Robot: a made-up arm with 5 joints.
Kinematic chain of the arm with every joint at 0, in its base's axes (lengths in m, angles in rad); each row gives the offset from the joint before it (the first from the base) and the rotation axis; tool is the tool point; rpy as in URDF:
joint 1: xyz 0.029 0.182 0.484 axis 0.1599 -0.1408 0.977
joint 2: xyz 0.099 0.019 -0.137 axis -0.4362 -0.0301 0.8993
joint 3: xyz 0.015 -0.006 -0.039 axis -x
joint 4: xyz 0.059 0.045 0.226 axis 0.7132 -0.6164 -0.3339
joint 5: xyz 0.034 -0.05 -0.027 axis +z
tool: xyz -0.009 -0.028 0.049 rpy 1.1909 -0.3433 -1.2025
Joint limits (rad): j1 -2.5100..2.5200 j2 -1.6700..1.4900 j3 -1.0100..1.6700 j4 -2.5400..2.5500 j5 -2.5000..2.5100
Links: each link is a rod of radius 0.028 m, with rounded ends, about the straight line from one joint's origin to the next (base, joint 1, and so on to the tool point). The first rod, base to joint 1, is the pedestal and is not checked.
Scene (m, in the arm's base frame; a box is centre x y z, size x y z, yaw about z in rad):
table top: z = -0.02
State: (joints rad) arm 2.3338 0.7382 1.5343 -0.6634 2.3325
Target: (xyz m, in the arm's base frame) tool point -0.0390 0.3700 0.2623
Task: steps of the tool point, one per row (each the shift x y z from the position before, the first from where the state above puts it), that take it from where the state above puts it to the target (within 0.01 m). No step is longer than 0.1 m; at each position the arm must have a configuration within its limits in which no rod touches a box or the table.
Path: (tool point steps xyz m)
1: 0.0073 0.0576 0.0094
2: 0.0208 0.0516 0.0073
3: 0.0316 0.0423 0.0052
4: 0.0389 0.0311 0.0034
5: 0.0427 0.0191 0.0023
6: 0.0430 0.0073 0.0018
7: 0.0404 -0.0032 0.0019

